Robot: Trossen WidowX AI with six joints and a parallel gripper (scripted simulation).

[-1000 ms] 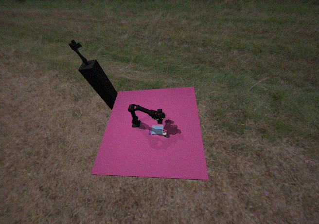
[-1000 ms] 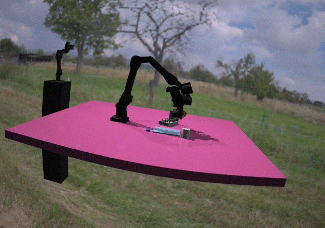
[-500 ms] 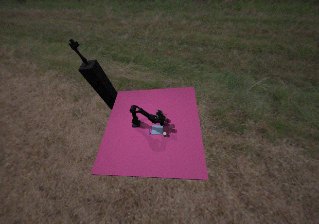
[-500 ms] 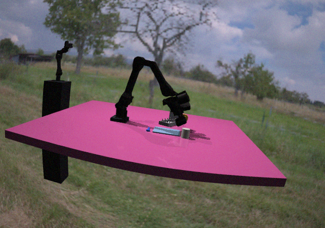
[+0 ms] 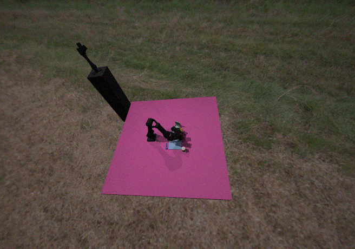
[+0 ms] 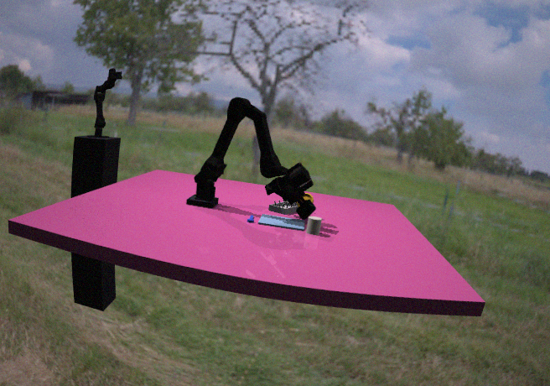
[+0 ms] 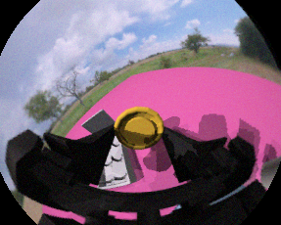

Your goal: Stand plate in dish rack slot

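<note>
The grey dish rack is 70 mm behind my gripper tip, 50 mm to the left of it and 30 mm below it. Also, from my gripper tip: cream cylinder cup: 20 mm ahead, 240 mm to the right, 20 mm below; then light blue mat: 80 mm behind, 160 mm to the right, 50 mm below; then yellow plate: 10 mm to the right.
</note>
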